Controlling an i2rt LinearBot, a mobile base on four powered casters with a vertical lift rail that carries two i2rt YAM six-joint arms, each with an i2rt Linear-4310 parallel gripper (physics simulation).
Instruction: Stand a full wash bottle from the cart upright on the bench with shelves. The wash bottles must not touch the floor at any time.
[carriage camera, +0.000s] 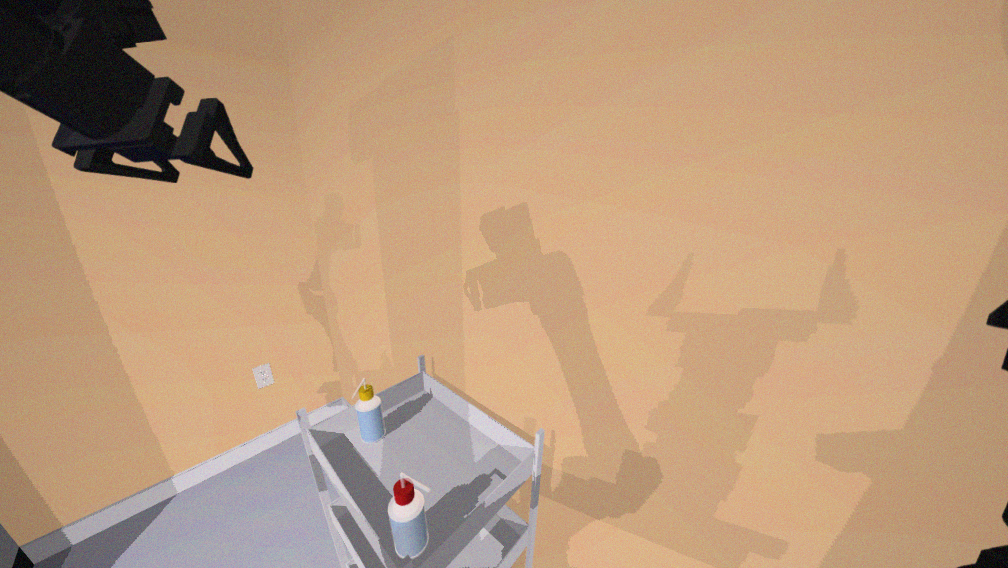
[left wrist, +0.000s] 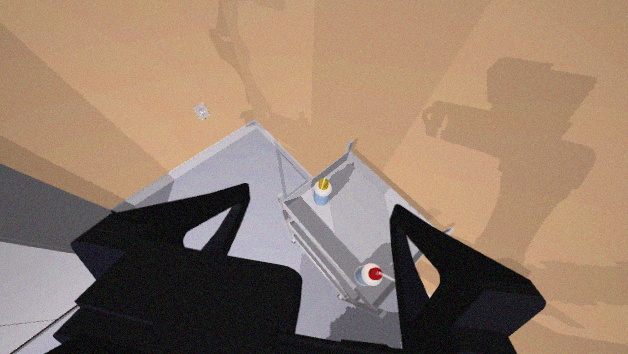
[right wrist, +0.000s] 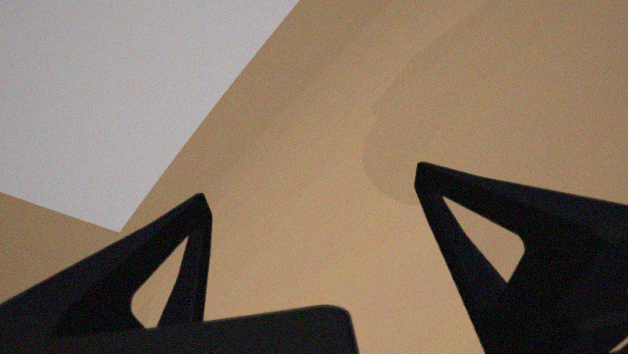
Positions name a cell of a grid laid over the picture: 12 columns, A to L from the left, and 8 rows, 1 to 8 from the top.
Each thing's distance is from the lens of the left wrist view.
my left gripper (left wrist: G5): 14 cm
three-tier cart (left wrist: G6): 79 cm
tall grey cabinet (left wrist: A7): 148 cm
The marked spots on the three-tier cart and the tall grey cabinet are 131 cm apart.
